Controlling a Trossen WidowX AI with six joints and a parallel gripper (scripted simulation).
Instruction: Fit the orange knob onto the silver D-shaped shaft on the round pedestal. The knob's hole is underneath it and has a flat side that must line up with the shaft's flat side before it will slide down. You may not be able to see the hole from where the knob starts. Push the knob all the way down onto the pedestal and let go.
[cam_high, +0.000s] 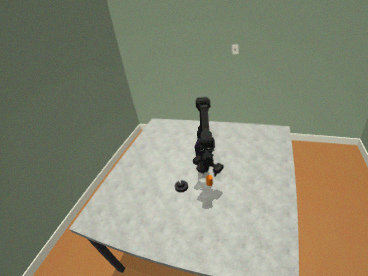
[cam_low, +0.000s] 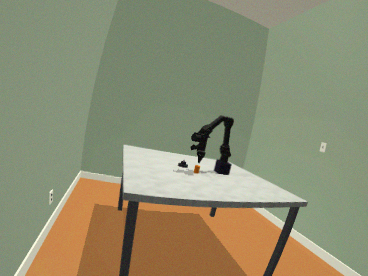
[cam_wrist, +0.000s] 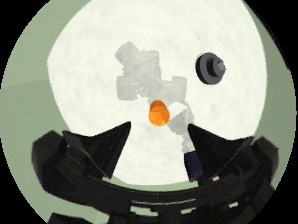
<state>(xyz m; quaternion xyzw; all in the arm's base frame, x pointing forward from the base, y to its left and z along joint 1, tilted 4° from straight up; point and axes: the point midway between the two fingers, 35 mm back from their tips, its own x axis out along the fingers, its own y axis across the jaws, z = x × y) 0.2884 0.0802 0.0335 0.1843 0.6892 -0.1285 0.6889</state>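
My gripper tip is 50 mm above the orange knob. From my gripper tip the other things lie so: dark round pedestal: 180 mm to the right, 60 mm below, 50 mm ahead.
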